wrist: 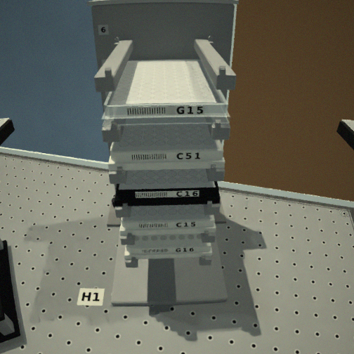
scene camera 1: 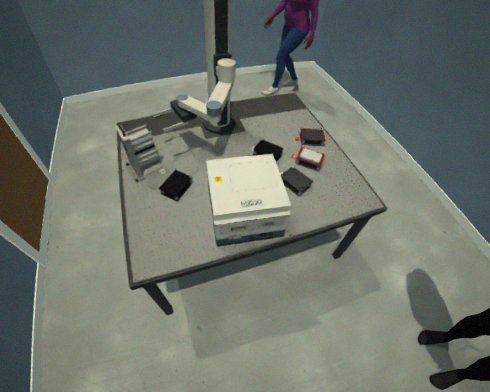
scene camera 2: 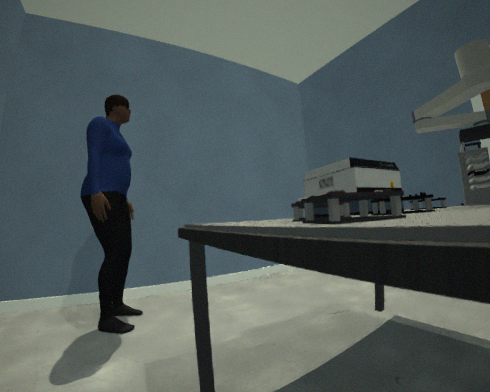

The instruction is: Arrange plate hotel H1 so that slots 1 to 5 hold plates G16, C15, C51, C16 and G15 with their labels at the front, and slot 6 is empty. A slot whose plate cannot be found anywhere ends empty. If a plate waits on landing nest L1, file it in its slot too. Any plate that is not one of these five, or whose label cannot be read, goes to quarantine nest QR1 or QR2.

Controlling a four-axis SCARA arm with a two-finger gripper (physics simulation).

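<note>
Hotel H1 faces the wrist camera. From the bottom up, its slots hold plate G16, plate C15, black-framed plate C16, plate C51 and, in slot 5, plate G15 under a clear cover. All labels face front. Slot 6 is empty between its rails. My gripper is open and empty, its fingers wide apart in front of the hotel. Landing nest L1 cannot be identified.
A white instrument stands on the table. Black nests surround it. Two red-rimmed nests lie at the right; one holds a white plate, the other a dark item. Their labels are unreadable. People stand nearby.
</note>
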